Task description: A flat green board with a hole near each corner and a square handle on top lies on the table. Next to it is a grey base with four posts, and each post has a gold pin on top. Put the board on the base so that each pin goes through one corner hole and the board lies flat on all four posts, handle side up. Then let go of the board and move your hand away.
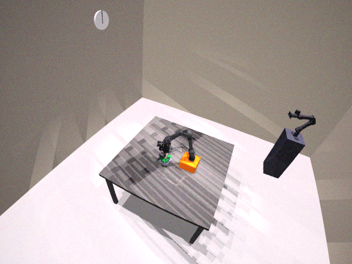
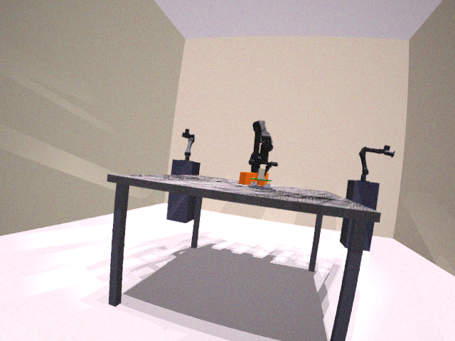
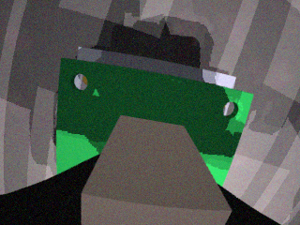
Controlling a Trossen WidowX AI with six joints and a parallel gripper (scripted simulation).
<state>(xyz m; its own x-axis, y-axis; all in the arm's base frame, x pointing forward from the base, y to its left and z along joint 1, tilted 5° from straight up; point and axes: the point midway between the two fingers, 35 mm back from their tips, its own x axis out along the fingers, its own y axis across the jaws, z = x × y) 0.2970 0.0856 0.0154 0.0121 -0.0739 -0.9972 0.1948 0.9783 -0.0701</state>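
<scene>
The grey base lies 70 mm below my gripper tip. Also, from my gripper tip: green board right at my gripper tip.
</scene>
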